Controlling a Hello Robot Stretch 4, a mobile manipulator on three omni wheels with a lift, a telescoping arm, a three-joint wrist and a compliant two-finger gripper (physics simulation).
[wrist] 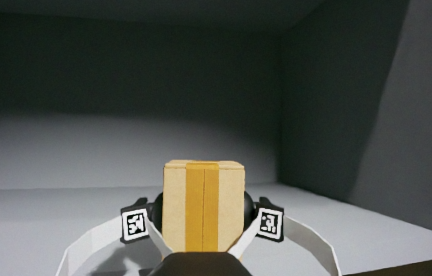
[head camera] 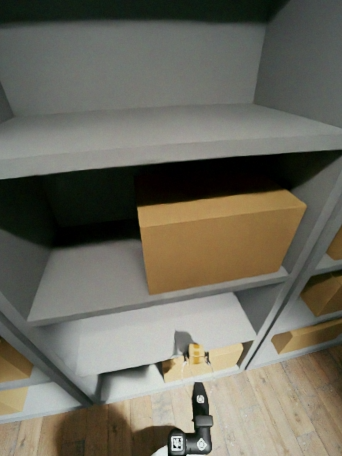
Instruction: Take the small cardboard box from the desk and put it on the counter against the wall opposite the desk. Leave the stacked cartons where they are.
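Places are measured from the robot's base along level axes (x up, y back, z right), in millimetres.
Where they show: hand at its tool point: [wrist: 203, 208] [head camera: 195, 352].
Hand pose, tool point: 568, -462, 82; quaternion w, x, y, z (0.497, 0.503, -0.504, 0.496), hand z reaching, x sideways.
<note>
After its pixels a point has its place, as x, y, z.
The small cardboard box [head camera: 196, 354] {608, -438, 81} [wrist: 203, 210] {575, -430, 83}, with an orange tape strip, is between the fingertips of my gripper [head camera: 197, 357] {568, -462, 82} [wrist: 203, 212] {568, -462, 82}. The gripper is shut on it, one dark fingertip pressed on each side. In the head camera view they are low in the frame, at the front of a grey shelf board [head camera: 165, 330] {506, -587, -54} and casting a shadow on it. In the wrist view the box is upright, with the board's surface behind and below it. Its underside is hidden, so I cannot tell whether it touches the board. The desk, the counter and the stacked cartons cannot be identified.
A large cardboard box [head camera: 220, 250] {1117, -521, 124} stands on the shelf above. Another carton [head camera: 227, 361] {183, -557, 297} lies on the lowest shelf, behind the gripper. More cartons [head camera: 325, 295] {663, -672, 718} [head camera: 12, 362] {664, -370, -630} stand in side bays. A grey side wall [wrist: 390, 125] {651, -635, 370} bounds the bay at the right. Wooden floor [head camera: 280, 400] {-27, -406, 622} lies in front.
</note>
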